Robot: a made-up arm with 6 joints.
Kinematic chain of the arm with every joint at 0, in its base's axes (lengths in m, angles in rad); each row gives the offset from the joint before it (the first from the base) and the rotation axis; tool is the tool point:
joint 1: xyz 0 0 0.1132 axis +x
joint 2: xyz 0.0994 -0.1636 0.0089 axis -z
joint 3: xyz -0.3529 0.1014 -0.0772 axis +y
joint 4: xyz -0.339 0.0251 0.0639 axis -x
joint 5: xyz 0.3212 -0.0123 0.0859 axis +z
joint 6: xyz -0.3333 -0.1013 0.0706 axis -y
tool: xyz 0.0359 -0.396 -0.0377
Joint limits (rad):
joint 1: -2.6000..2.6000
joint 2: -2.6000..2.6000
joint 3: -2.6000..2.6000
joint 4: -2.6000..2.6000
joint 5: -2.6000..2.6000
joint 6: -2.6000..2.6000
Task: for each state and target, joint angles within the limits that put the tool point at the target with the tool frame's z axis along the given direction. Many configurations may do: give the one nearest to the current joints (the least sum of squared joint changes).
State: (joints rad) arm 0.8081 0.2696 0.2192 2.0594 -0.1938 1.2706
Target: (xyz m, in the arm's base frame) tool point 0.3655 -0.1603 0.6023 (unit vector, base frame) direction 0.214 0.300 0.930
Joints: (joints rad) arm 0.7491 0.9033 0.3407 1.8505 0.5958 0.9343
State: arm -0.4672 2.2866 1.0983 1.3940 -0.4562 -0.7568
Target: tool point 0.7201 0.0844 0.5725 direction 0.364 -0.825 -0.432
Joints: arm -0.7678 2.0816 0.6508 2.2766 0.3232 -0.6819
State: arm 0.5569 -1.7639 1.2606 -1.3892 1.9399 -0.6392
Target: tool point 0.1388 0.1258 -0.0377 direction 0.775 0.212 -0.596
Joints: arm 0.5846 -1.5968 0.4050 -2.1706 2.3381 0.1208
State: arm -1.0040 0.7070 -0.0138 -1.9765 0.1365 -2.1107
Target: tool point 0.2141 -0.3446 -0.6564 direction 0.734 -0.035 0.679
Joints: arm -1.6660 1.6086 -0.0541 -2.0561 -0.6376 -2.2249
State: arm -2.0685 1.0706 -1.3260 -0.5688 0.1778 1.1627
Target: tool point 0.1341 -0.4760 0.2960 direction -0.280 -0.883 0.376
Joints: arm -1.6903 0.2953 -1.4668 -1.7834 -0.1718 1.2549
